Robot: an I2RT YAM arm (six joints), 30 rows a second.
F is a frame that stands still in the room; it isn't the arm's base.
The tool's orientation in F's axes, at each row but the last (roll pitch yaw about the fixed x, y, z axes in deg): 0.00, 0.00, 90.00; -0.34, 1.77, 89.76; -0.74, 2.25, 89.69; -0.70, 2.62, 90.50; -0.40, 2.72, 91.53
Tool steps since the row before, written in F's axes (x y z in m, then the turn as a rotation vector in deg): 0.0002, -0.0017, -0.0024, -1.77, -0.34, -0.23; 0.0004, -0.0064, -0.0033, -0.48, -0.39, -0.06; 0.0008, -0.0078, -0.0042, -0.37, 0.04, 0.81; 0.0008, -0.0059, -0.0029, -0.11, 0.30, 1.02; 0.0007, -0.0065, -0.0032, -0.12, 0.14, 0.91
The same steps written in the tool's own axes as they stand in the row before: -0.0017, -0.0002, -0.0024, -0.34, 1.77, -0.23; -0.0063, -0.0004, -0.0035, -0.39, 0.48, -0.07; -0.0076, -0.0008, -0.0045, 0.01, 0.36, 0.82; -0.0058, -0.0007, -0.0032, 0.25, 0.09, 1.03; -0.0064, -0.0005, -0.0035, 0.10, 0.11, 0.92
